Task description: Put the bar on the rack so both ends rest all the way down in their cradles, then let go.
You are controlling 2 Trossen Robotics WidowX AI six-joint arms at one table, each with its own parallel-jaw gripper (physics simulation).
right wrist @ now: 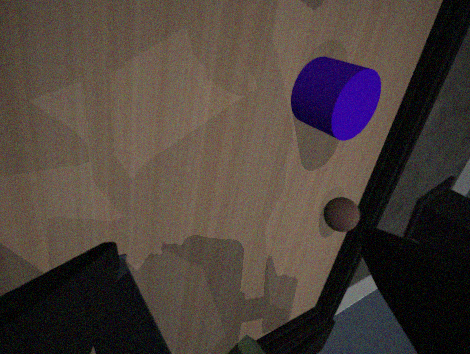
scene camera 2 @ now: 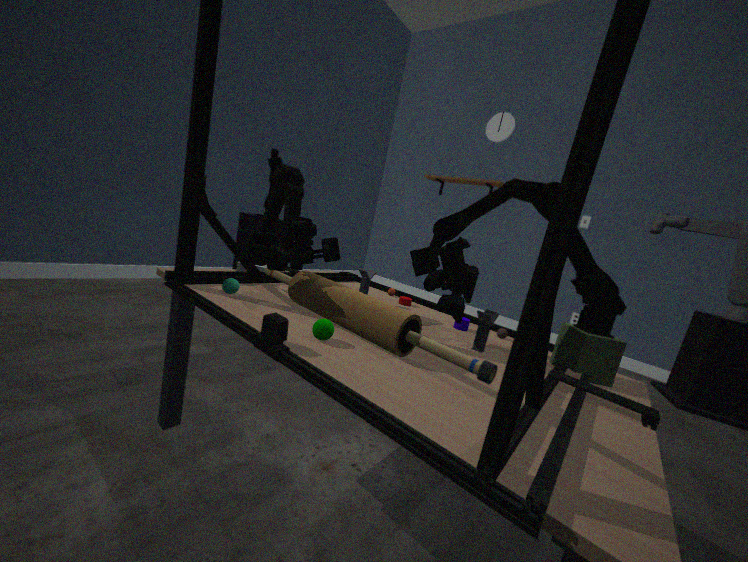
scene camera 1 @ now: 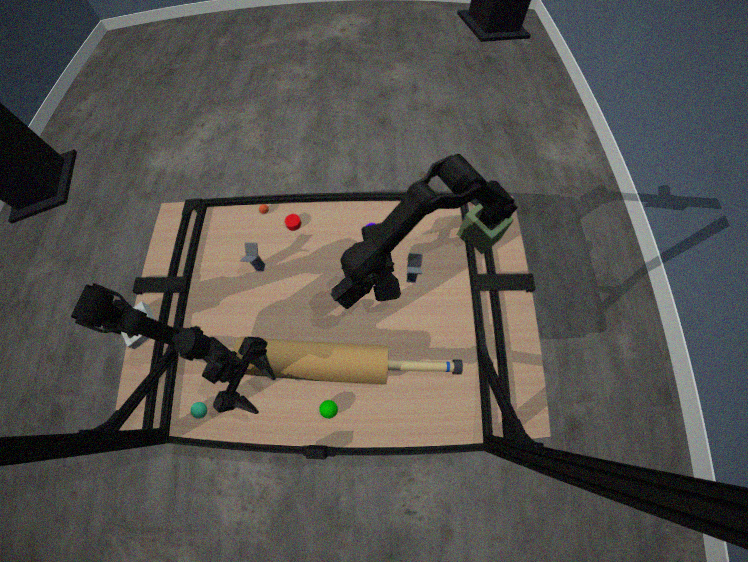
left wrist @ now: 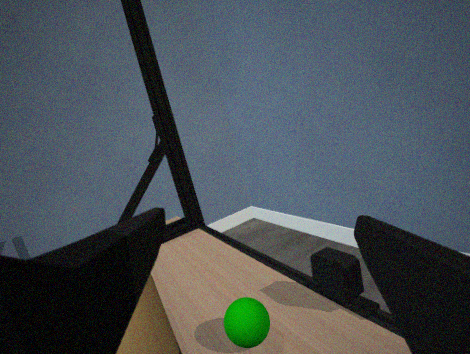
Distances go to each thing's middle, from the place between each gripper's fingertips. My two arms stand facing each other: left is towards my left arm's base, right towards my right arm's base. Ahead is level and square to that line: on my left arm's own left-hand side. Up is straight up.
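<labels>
Green ball point(left wrist: 246, 318): 140 mm below my left hand, 50 mm behind it and 110 mm to the right of it. Relative to my left hand, the purple cylinder point(right wrist: 338, 98) is 350 mm to the right, 400 mm ahead and 150 mm below, and the brown ball point(right wrist: 341, 214) is 430 mm ahead, 470 mm to the right and 150 mm below.
With respect to the purple cylinder, my right hand is 60 mm above it, 120 mm short of it and 10 mm to the right of it. Relative to my right hand, the green ball is 250 mm to the left, 340 mm behind and 50 mm below; the brown ball is 120 mm to the right, 150 mm ahead and 60 mm below.
</labels>
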